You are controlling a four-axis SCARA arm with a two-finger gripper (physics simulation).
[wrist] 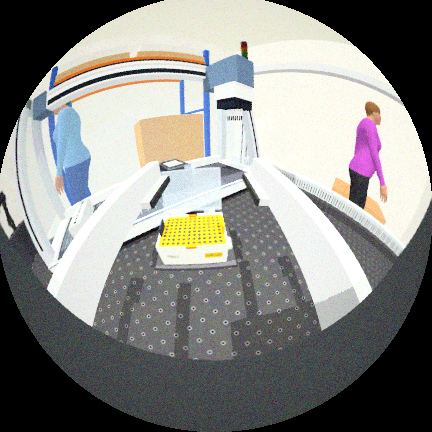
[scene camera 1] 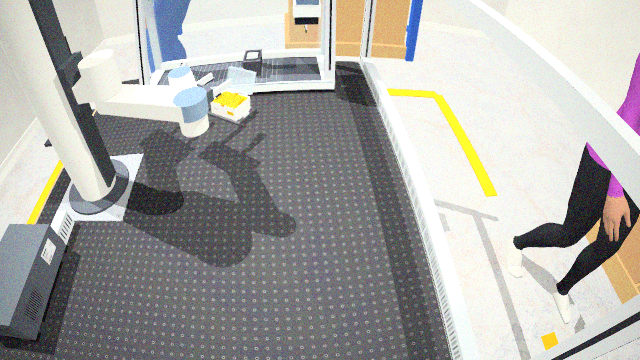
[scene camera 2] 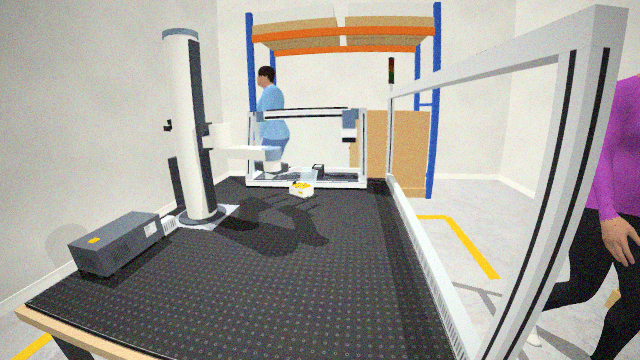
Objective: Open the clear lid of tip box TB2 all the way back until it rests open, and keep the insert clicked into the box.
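Pixels of known places: gripper, fingertip midpoint: (wrist: 204, 167) (scene camera 1: 221, 78) (scene camera 2: 295, 166); arm's base, origin of the base link: (scene camera 1: 100, 188) (scene camera 2: 203, 216).
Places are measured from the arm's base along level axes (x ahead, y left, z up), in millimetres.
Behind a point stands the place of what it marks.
Tip box TB2 (scene camera 1: 239, 112) @[y 291, x 500, z 44 mm] (scene camera 2: 301, 193) @[y 283, x 474, z 42 mm] (wrist: 192, 256) @[y 306, x 437, z 44 mm] is a white box on a thin dark base on the perforated table. Its yellow insert (scene camera 1: 231, 99) @[y 341, x 467, z 70 mm] (scene camera 2: 302, 185) @[y 345, x 468, z 70 mm] (wrist: 192, 230) @[y 337, x 460, z 71 mm] sits level in the box. The clear lid (scene camera 1: 243, 79) @[y 398, x 509, z 118 mm] (scene camera 2: 309, 175) @[y 402, x 502, z 116 mm] (wrist: 197, 189) @[y 394, x 511, z 113 mm] stands up at the box's far edge, seemingly leaning back; its exact angle is hard to tell. My gripper (scene camera 1: 219, 80) @[y 273, x 450, z 202 mm] (wrist: 204, 167) @[y 273, x 450, z 202 mm] is shut to its narrow stance, with a gap and nothing held between the fingertips. It is above the box's far side, and the lid shows behind the gap in the wrist view. Contact with the lid cannot be told.
A framed gantry station (scene camera 1: 295, 86) @[y 450, x 701, z 41 mm] (scene camera 2: 325, 185) @[y 450, x 593, z 37 mm] stands right behind the box, with a dark square holder (scene camera 1: 252, 61) @[y 517, x 534, z 132 mm] (scene camera 2: 318, 170) (wrist: 173, 164) @[y 551, x 526, z 133 mm] on its deck. A white guard rail (scene camera 1: 407, 175) @[y -33, x 1004, z 35 mm] (scene camera 2: 425, 235) @[y -188, x 1039, z 60 mm] runs along the right. A grey controller (scene camera 1: 22, 270) @[y -401, x -63, z 128 mm] (scene camera 2: 117, 242) @[y -470, x -35, z 114 mm] sits at the left.
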